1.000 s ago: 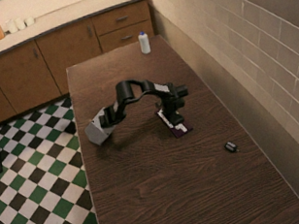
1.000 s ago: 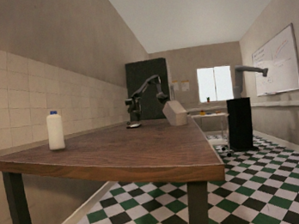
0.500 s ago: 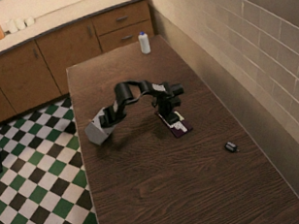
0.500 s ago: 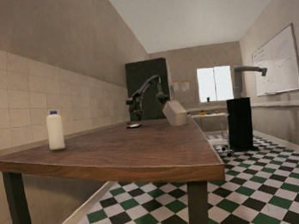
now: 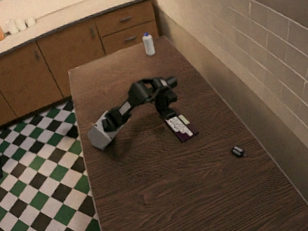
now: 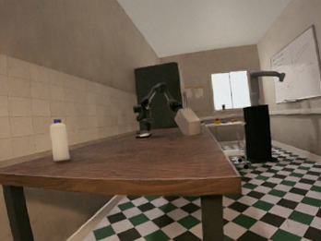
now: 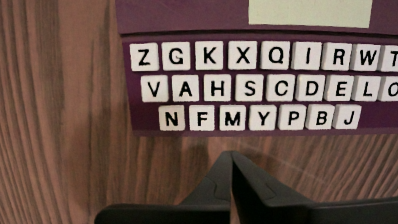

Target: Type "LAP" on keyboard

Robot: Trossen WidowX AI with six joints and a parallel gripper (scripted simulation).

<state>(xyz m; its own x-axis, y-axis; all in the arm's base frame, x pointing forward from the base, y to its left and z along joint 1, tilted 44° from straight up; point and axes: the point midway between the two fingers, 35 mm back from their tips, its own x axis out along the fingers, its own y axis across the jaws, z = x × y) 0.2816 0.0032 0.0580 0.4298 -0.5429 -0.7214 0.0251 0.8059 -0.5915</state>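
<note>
The left-arrow key is 15 cm to the right of my hand, 6 cm below it and 5 cm ahead of it. From my hand the other things lie so: white bottle (69 cm to the left, 30 cm ahead); then small dark object (40 cm to the right, 16 cm ahead, 6 cm below).
</note>
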